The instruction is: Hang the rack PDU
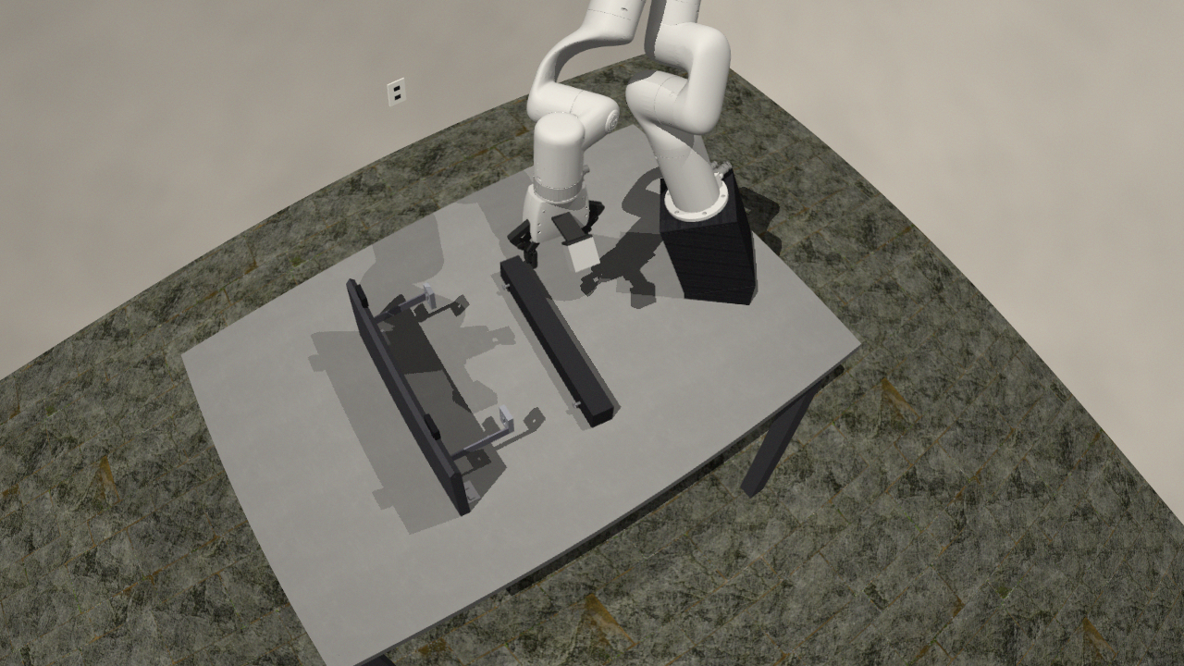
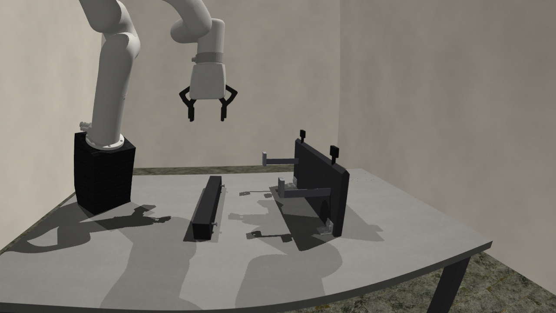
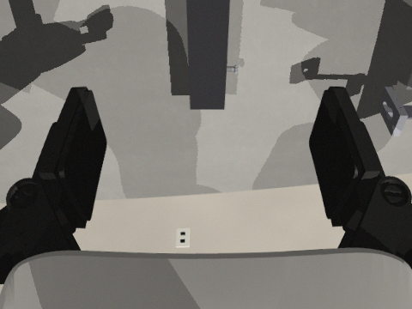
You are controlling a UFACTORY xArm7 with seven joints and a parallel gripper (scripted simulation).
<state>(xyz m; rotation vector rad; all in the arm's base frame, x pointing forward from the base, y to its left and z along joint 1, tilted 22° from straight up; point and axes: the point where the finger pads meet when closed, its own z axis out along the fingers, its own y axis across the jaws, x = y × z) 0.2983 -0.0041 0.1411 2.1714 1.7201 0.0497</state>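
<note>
The rack PDU is 20 mm ahead of my hand and 250 mm below it. The rest, counted from my hand: upright panel 320 mm ahead, 50 mm to the right, 190 mm below.
</note>
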